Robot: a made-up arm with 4 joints. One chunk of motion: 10 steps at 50 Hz.
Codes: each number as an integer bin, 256 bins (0 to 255) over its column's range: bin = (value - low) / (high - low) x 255, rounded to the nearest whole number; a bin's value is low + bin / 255 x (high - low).
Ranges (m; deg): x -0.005..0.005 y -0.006..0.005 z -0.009..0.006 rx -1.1..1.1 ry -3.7..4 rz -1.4..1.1
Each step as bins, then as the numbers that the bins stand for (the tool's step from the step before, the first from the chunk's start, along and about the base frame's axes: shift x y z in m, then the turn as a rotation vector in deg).
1 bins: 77 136 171 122 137 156
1 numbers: -0.00198 -0.00013 0.00106 -0.047 0.437 0.129
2 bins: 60 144 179 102 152 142
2 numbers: -0.00265 0.00021 0.00153 -0.220 0.890 -0.008
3 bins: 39 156 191 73 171 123
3 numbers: -0.00347 0.00073 0.00224 -0.470 1.464 -0.194
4 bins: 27 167 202 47 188 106
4 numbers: -0.00394 0.00120 0.00288 -0.695 1.977 -0.361
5 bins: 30 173 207 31 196 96
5 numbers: -0.00382 0.00146 0.00318 -0.833 2.218 -0.459
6 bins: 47 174 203 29 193 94
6 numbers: -0.00316 0.00151 0.00294 -0.850 2.128 -0.478
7 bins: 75 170 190 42 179 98
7 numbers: -0.00206 0.00133 0.00218 -0.738 1.705 -0.439
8 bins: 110 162 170 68 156 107
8 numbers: -0.00069 0.00099 0.00100 -0.513 1.011 -0.351
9 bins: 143 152 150 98 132 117
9 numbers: 0.00061 0.00056 -0.00018 -0.255 0.286 -0.253
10 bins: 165 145 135 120 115 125
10 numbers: 0.00147 0.00025 -0.00106 -0.065 -0.227 -0.175
